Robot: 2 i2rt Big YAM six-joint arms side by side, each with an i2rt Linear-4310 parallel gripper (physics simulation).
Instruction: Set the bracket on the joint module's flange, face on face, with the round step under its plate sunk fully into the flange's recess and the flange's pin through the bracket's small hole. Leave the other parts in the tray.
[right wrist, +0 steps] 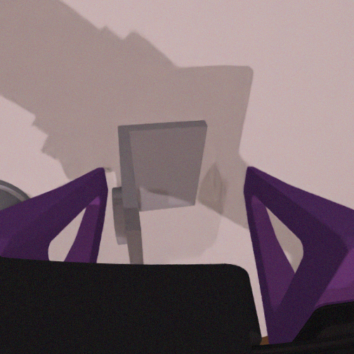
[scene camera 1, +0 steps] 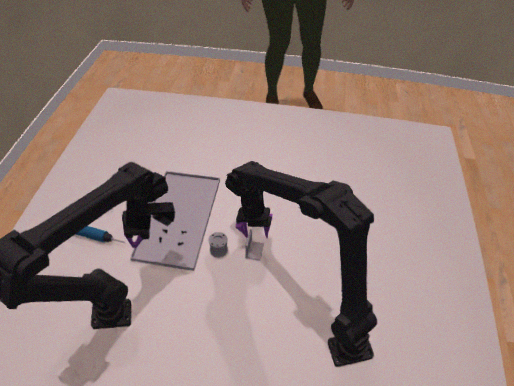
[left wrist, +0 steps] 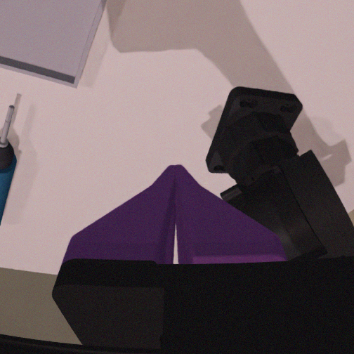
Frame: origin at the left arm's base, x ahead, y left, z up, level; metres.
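Seen in the pictures: left gripper, fingertip midpoint: (scene camera 1: 134, 247); right gripper, fingertip midpoint: (scene camera 1: 257, 236); left arm's base at its link origin: (scene camera 1: 111, 315); right arm's base at its link origin: (scene camera 1: 350, 349).
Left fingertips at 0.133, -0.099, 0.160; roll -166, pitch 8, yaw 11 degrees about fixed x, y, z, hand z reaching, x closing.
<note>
Offsets run from my left fingertips to a thing's top centre, as dx, dy, dz. "pt": to the spot under its first point.
The grey L-shaped bracket @(+0.054, -0.371, -0.090) (scene camera 1: 254, 251) (right wrist: 167, 170) stands on the mat, one plate lying flat and the other upright, with the round step (right wrist: 120, 215) on the upright plate's left side. The joint module @(+0.072, -0.252, -0.096) (scene camera 1: 218, 244) (right wrist: 10, 196) stands upright to the left of the bracket, apart from it; its pin cannot be made out. My right gripper (scene camera 1: 255, 235) (right wrist: 175, 178) is open and points down over the bracket, the upright plate between its spread fingers, nearer the left one. My left gripper (scene camera 1: 134, 244) (left wrist: 175, 176) is shut and empty, above the tray's near left corner.
The shallow tray @(+0.233, -0.121, -0.144) (scene camera 1: 191, 200) (left wrist: 40, 40) lies left of the joint module, with several small dark parts @(pt +0.109, -0.128, -0.151) (scene camera 1: 181, 243) near its front. A blue screwdriver @(pt +0.165, +0.173, -0.122) (scene camera 1: 93, 233) (left wrist: 6, 185) lies left of the tray. A person (scene camera 1: 295, 45) stands at the back.
</note>
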